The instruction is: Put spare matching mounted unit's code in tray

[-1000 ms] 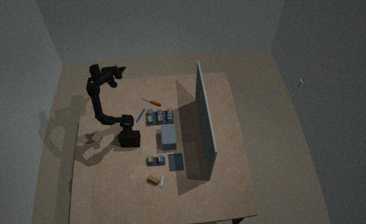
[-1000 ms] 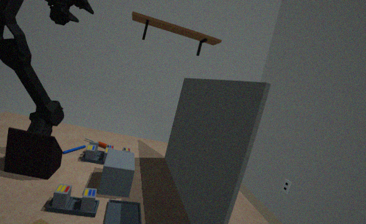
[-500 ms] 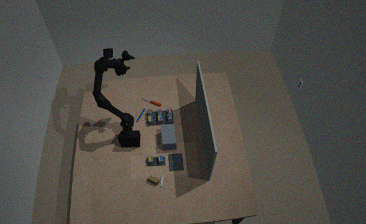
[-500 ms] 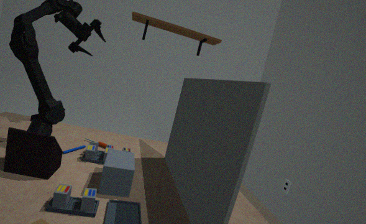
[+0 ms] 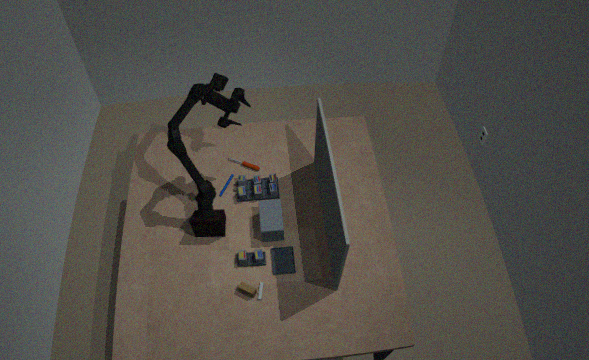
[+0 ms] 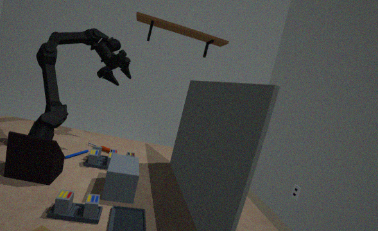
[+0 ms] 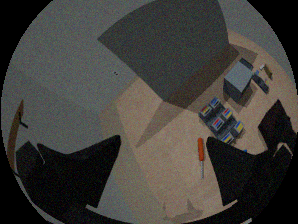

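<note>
Now: the grey spare 510 mm to the right of my gripper tip, 320 mm below it and 110 mm behind it. From my gripper tip the other things lie so: blue pen: 360 mm below, 140 mm behind, 100 mm to the right; then mounted unit: 360 mm to the right, 310 mm below, 50 mm ahead; then tall grey panel: 380 mm to the right, 290 mm ahead, 140 mm below.
</note>
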